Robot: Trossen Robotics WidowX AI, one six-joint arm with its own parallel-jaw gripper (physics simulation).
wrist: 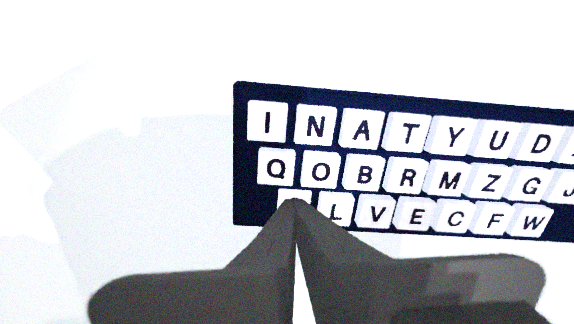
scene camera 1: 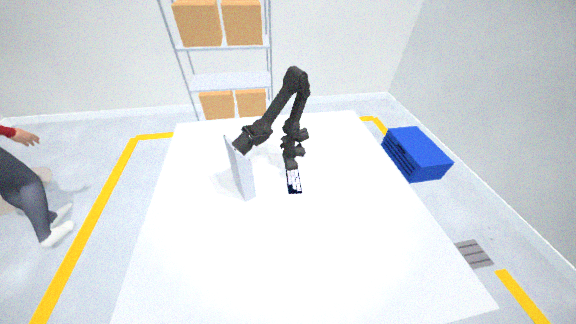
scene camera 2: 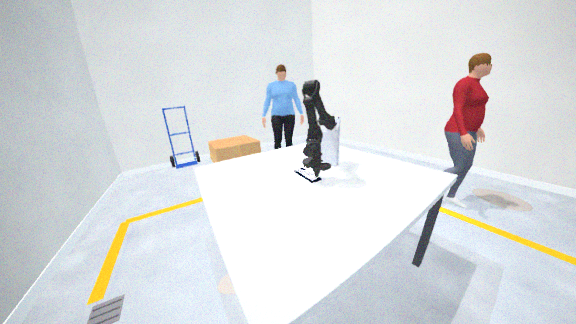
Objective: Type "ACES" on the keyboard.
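Pixels of known places: gripper, fingertip midpoint: point(wrist: 293, 207) point(scene camera 2: 316, 177); arm's base at its link origin: point(scene camera 1: 237, 148) point(scene camera 2: 330, 124).
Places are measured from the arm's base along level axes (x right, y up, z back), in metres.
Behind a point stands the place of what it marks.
The dark blue keyboard point(scene camera 1: 294, 183) @[z -0.227, x -0.094, y -0.265 m] point(scene camera 2: 304, 175) @[z -0.228, x -0.160, y -0.272 m] point(wrist: 242, 150) @[z -0.181, x -0.239, y -0.272 m] with white keys lies flat on the table. In the wrist view the A key point(wrist: 361, 131) @[z -0.210, x -0.196, y -0.267 m] is in the top row, and the E key point(wrist: 416, 216) @[z -0.185, x -0.150, y -0.267 m] and C key point(wrist: 454, 219) @[z -0.191, x -0.132, y -0.267 m] are side by side in the bottom row. My gripper point(scene camera 1: 291, 167) @[z -0.164, x -0.206, y -0.270 m] point(scene camera 2: 316, 174) @[z -0.164, x -0.206, y -0.270 m] point(wrist: 293, 207) @[z -0.164, x -0.206, y -0.270 m] is shut and empty, pointing down. Its fingertips overlap the S key point(wrist: 286, 195) @[z -0.169, x -0.212, y -0.270 m] at the left end of the bottom row and hide its letter. Whether they touch or press it cannot be told.
A white upright panel point(scene camera 1: 242, 175) @[z -0.030, x 0.056, y -0.094 m] point(scene camera 2: 331, 146) @[z -0.006, x -0.031, y -0.141 m] stands beside the arm on the white table point(scene camera 1: 300, 260) @[z -0.331, x 0.259, y -0.283 m] point(scene camera 2: 300, 240) @[z -0.363, x -0.666, y -0.283 m]. A blue box point(scene camera 1: 420, 155) is on the floor to the right in scene camera 1. Two people, one in blue point(scene camera 2: 282, 97) and one in red point(scene camera 2: 469, 105), stand beyond the table.
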